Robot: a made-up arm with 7 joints. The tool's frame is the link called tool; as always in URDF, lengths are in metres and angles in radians. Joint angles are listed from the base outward.
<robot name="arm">
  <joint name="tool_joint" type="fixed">
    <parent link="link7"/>
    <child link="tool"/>
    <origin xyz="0 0 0" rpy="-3.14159 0 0"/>
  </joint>
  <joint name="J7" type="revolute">
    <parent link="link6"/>
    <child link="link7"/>
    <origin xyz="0.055 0 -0.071"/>
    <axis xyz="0 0.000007 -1"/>
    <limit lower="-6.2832" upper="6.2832"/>
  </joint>
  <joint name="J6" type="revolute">
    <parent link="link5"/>
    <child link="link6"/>
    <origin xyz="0 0 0"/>
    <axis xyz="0 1 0.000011"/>
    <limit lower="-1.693" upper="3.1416"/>
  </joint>
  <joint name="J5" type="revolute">
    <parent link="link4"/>
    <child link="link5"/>
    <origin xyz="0.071 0 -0.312"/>
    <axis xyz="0 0.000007 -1"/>
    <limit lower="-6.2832" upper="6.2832"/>
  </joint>
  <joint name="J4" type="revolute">
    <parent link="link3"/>
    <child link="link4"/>
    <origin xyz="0.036 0 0"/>
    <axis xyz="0 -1 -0.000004"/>
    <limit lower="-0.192" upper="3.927"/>
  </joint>
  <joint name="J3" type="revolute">
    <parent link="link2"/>
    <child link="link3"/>
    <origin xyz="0 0 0.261"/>
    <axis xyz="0 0 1"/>
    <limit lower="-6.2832" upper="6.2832"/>
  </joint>
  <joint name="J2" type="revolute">
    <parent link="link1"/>
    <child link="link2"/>
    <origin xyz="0 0 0"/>
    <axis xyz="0 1 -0.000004"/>
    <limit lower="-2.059" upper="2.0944"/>
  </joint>
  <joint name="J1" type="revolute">
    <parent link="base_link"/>
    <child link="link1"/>
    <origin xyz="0 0 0.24"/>
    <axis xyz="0 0 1"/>
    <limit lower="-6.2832" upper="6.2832"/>
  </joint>
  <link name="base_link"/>
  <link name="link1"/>
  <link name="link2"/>
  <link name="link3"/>
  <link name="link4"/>
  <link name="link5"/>
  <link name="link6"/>
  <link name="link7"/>
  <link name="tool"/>
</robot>
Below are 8 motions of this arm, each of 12 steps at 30 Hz.
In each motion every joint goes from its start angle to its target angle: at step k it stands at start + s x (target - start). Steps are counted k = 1, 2, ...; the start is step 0. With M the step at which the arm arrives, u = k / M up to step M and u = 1 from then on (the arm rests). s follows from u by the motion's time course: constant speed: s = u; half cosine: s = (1 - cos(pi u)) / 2; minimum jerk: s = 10 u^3 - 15 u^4 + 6 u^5.
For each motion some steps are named. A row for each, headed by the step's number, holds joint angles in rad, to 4 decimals.
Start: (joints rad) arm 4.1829 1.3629 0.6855 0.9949 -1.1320 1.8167 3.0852
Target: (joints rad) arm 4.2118 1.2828 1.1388 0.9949 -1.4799 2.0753 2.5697
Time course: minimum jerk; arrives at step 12
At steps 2, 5, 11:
2: 4.1839 1.3601 0.7016 0.9949 -1.1443 1.8259 3.0669
5: 4.1929 1.3351 0.8426 0.9949 -1.2526 1.9063 2.9065
11: 4.2117 1.2832 1.1365 0.9949 -1.4781 2.0740 2.5723

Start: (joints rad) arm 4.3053 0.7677 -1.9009 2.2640 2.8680 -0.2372 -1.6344
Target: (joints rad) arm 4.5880 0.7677 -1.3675 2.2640 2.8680 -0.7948 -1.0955
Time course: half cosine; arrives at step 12
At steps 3, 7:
3: 4.3467 0.7677 -1.8228 2.2640 2.8680 -0.3189 -1.5555
7: 4.4832 0.7677 -1.5652 2.2640 2.8680 -0.5882 -1.2952

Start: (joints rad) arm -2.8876 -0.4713 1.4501 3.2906 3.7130 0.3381 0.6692
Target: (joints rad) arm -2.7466 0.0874 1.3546 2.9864 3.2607 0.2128 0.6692
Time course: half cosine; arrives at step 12
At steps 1, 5, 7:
1: -2.8852 -0.4618 1.4485 3.2854 3.7053 0.3360 0.6692
5: -2.8353 -0.2643 1.4147 3.1779 3.5454 0.2917 0.6692
7: -2.7989 -0.1196 1.3900 3.0991 3.4283 0.2592 0.6692

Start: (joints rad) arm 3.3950 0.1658 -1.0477 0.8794 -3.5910 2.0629 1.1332
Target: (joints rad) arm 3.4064 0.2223 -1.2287 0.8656 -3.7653 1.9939 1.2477
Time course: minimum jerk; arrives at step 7
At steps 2, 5, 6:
2: 3.3966 0.1740 -1.0739 0.8774 -3.6162 2.0529 1.1498
5: 3.4048 0.2141 -1.2025 0.8676 -3.7401 2.0039 1.2311
6: 3.4061 0.2210 -1.2245 0.8659 -3.7612 1.9955 1.2450

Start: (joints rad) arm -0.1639 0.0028 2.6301 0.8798 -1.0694 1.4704 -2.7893
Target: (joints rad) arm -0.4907 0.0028 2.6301 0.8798 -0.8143 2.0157 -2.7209
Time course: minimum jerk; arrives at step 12
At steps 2, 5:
2: -0.1755 0.0028 2.6301 0.8798 -1.0603 1.4898 -2.7869
5: -0.2772 0.0028 2.6301 0.8798 -0.9810 1.6594 -2.7656

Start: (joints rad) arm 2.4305 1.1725 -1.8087 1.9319 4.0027 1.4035 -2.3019
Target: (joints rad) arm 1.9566 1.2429 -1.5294 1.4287 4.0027 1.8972 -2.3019
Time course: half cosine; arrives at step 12
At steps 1, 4, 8, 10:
1: 2.4224 1.1737 -1.8039 1.9233 4.0027 1.4119 -2.3019
4: 2.3120 1.1901 -1.7389 1.8061 4.0027 1.5269 -2.3019
8: 2.0751 1.2253 -1.5992 1.5545 4.0027 1.7738 -2.3019
10: 1.9883 1.2382 -1.5481 1.4624 4.0027 1.8641 -2.3019

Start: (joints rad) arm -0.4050 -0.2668 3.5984 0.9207 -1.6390 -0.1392 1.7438
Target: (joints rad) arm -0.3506 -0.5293 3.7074 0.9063 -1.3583 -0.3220 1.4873
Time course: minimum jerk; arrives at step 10
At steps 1, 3, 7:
1: -0.4045 -0.2690 3.5993 0.9206 -1.6366 -0.1408 1.7416
3: -0.3961 -0.3096 3.6162 0.9184 -1.5932 -0.1690 1.7020
7: -0.3595 -0.4865 3.6896 0.9086 -1.4041 -0.2922 1.5291

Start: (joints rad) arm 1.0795 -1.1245 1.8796 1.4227 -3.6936 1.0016 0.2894
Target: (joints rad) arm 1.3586 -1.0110 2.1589 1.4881 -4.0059 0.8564 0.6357
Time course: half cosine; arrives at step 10
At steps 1, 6, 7, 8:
1: 1.0863 -1.1217 1.8864 1.4243 -3.7012 0.9980 0.2979
6: 1.2622 -1.0502 2.0624 1.4655 -3.8980 0.9066 0.5161
7: 1.3011 -1.0344 2.1013 1.4746 -3.9415 0.8863 0.5643
8: 1.3319 -1.0218 2.1322 1.4819 -3.9761 0.8703 0.6026

